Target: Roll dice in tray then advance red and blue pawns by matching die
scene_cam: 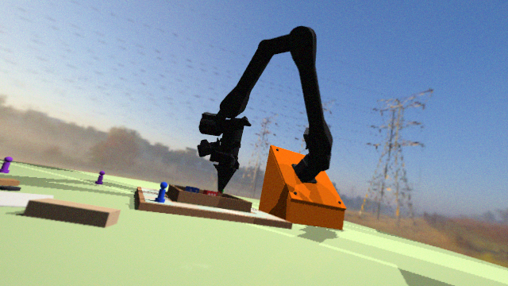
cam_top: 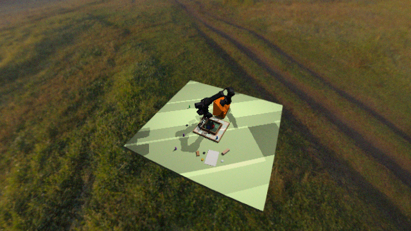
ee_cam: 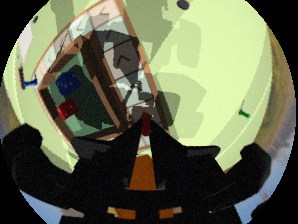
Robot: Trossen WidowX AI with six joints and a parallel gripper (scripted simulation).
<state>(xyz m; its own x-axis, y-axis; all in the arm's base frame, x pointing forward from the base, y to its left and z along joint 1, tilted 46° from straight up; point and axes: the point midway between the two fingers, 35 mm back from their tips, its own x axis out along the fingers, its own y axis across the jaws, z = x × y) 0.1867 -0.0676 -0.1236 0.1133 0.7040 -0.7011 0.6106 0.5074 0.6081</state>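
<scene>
The blue pawn lies 22 cm ahead of my gripper tip, 19 cm to the left of it and 1 cm below it. Also, from my gripper tip: wooden block: 33 cm ahead, 30 cm to the left, 3 cm below; green pawn: 23 cm to the right, 14 cm behind, 2 cm below; red pawn: 1 cm above.
</scene>
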